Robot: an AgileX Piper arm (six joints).
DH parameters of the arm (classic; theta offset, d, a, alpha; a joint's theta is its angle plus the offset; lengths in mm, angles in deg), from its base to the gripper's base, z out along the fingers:
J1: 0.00 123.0 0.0 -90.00
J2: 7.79 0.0 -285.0 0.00
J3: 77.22 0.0 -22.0 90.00
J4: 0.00 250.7 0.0 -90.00
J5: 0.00 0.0 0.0 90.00
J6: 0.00 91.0 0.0 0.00
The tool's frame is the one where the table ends.
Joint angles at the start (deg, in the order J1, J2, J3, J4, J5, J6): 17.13, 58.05, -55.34, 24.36, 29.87, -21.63
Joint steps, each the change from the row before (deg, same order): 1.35, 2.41, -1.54, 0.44, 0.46, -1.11; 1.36, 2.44, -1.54, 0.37, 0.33, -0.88; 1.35, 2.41, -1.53, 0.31, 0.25, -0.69; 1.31, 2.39, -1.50, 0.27, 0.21, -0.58; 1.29, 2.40, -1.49, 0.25, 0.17, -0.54; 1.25, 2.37, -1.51, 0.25, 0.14, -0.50; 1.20, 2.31, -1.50, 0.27, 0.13, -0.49; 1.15, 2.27, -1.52, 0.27, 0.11, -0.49
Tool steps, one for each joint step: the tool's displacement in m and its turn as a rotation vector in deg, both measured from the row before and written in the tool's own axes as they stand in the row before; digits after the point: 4 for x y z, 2 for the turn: -0.0036, 0.0038, 0.0104, -1.60, 1.30, -1.13; -0.0036, 0.0038, 0.0108, -1.54, 1.21, -0.97; -0.0036, 0.0038, 0.0110, -1.47, 1.12, -0.85; -0.0033, 0.0037, 0.0112, -1.40, 1.10, -0.77; -0.0031, 0.0037, 0.0115, -1.35, 1.08, -0.75; -0.0031, 0.0037, 0.0115, -1.30, 1.00, -0.72; -0.0030, 0.0036, 0.0114, -1.25, 0.93, -0.69; -0.0031, 0.0036, 0.0113, -1.19, 0.85, -0.69
